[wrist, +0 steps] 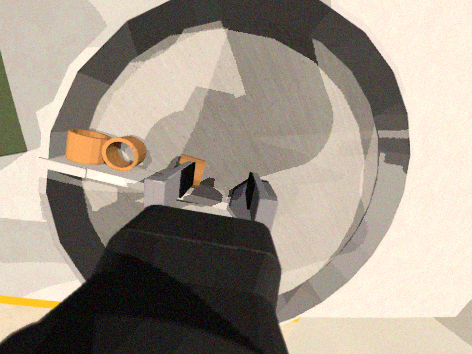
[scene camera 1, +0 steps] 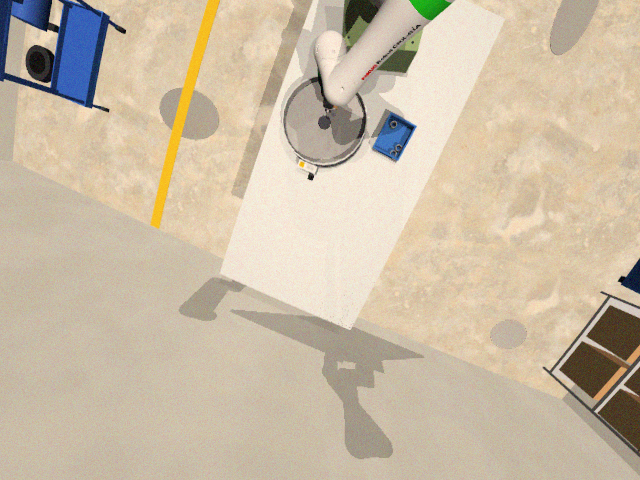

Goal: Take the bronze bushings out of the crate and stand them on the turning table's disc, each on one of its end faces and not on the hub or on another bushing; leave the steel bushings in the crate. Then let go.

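Frame: origin at the arm's base, x left, y ahead, z down, level; centimetres.
Seen in the pictures: gripper, fingertip midpoint: (wrist: 221,178) (scene camera 1: 334,109).
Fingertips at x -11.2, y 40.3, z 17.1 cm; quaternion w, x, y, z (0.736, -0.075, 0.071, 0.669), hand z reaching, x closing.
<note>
Pixels of each thing's top centre, then the offset from my fingertips to it. "pt": a spot on its surface instead.
- turning table's disc, middle of its top: (wrist: 254,202) (scene camera 1: 324,122) dx -3.6, dy +5.8, dz +4.2 cm
- dark hub, middle of its top: (wrist: 254,202) (scene camera 1: 324,122) dx -3.6, dy +5.8, dz +4.2 cm
- third bronze bushing, middle of its top: (wrist: 189,175) dx -1.0, dy -2.9, dz +1.9 cm
- blue crate, middle of its top: (scene camera 1: 394,136) dx +32.2, dy +1.2, dz +5.3 cm
- pale bar, surface spot: (wrist: 107,177) pt dx -2.4, dy -9.8, dz +1.1 cm
- table's dark raised rim, surface spot: (wrist: 385,95) pt dx +13.4, dy +17.1, dz +2.8 cm
- small white box, surface spot: (scene camera 1: 308,166) pt dx -4.5, dy +28.8, dz +4.5 cm
My gripper (scene camera 1: 329,110) (wrist: 221,178) is open with nothing between its fingers, low over the turning table's disc (scene camera 1: 308,139) (wrist: 295,110) near the dark hub (scene camera 1: 324,122) (wrist: 238,194). In the wrist view, one bronze bushing (wrist: 85,149) stands on end at the left. A second bronze bushing (wrist: 120,153) lies on its side against it, its bore showing. A third bronze bushing (wrist: 198,170) is behind the left fingertip, partly hidden; its pose is unclear. The blue crate (scene camera 1: 406,141) holds steel bushings, one (scene camera 1: 393,124) at one end and two (scene camera 1: 398,147) (scene camera 1: 393,152) at the other.
A pale bar (wrist: 107,177) crosses the left part of the disc beside the bushings. The table's dark raised rim (wrist: 385,95) surrounds the disc. A small white box (scene camera 1: 308,166) with a yellow spot sits outside the rim. The green robot base (scene camera 1: 395,63) stands behind the arm.
</note>
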